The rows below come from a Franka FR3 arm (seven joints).
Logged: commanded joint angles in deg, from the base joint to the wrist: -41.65 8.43 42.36 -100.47 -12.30 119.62 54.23; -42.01 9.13 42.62 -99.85 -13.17 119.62 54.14; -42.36 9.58 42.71 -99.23 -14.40 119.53 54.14; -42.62 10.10 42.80 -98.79 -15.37 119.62 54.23; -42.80 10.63 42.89 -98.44 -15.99 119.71 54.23; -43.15 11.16 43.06 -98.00 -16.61 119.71 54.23; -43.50 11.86 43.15 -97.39 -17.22 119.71 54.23; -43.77 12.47 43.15 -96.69 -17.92 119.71 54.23
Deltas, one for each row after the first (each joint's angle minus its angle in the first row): -0.36 0.70 0.26 0.62 -0.87 0.00 -0.09; -0.71 1.15 0.35 1.24 -2.10 -0.09 -0.09; -0.97 1.67 0.44 1.68 -3.07 0.00 0.00; -1.15 2.20 0.53 2.03 -3.69 0.09 0.00; -1.50 2.73 0.70 2.47 -4.31 0.09 0.00; -1.85 3.43 0.79 3.08 -4.92 0.09 0.00; -2.12 4.04 0.79 3.78 -5.62 0.09 0.00
